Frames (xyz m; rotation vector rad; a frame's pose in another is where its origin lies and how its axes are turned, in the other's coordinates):
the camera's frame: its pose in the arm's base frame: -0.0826 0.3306 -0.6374 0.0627 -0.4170 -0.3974
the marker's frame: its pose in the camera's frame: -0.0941 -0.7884 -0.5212 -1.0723 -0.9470 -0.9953
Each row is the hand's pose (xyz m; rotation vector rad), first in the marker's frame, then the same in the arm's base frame.
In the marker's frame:
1: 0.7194 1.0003 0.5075 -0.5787 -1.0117 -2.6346
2: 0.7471 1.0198 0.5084 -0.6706 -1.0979 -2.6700
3: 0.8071 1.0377 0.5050 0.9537 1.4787 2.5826
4: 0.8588 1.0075 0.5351 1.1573 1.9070 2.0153
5: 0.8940 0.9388 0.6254 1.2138 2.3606 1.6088
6: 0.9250 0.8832 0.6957 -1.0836 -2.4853 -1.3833
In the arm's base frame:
1: 0.6520 -0.2800 -0.2701 -0.0236 1.0181 0.9557
2: 0.6648 -0.2901 -0.2404 0.0030 0.9434 0.8820
3: 0.6684 -0.3117 -0.1817 0.1993 0.7601 0.6360
4: 0.6329 -0.2893 -0.1294 0.5756 0.6085 0.3295
5: 0.5738 -0.1977 -0.0823 0.9514 0.6462 0.1499
6: 0.5249 -0.1268 -0.0425 1.1386 0.7705 0.1024

